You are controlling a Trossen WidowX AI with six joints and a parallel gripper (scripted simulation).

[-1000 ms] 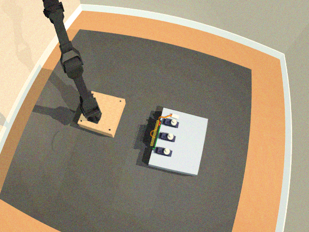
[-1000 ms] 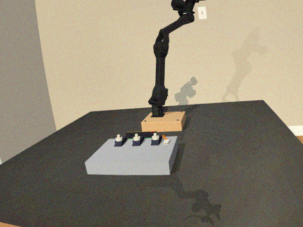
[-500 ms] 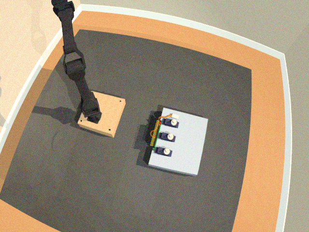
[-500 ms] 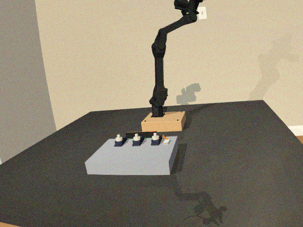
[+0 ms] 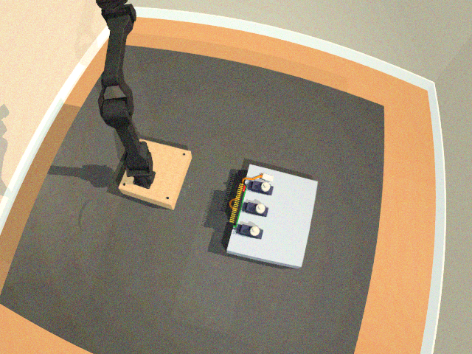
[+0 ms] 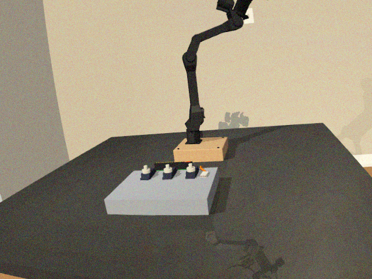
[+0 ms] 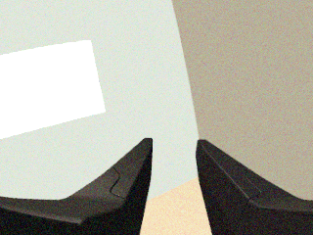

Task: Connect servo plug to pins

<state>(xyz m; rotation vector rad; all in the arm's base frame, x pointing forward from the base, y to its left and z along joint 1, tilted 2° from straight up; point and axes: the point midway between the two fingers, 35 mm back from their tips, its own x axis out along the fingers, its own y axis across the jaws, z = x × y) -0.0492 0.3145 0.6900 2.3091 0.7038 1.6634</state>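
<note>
The red band is 690 mm below my gripper tip, 380 mm ahead of it and 290 mm to the right of it. From my gripper tip the other things lie so: servo 710 mm below, 430 mm ahead, 340 mm to the right; grey holder 740 mm below, 540 mm ahead, 340 mm to the right.
</note>
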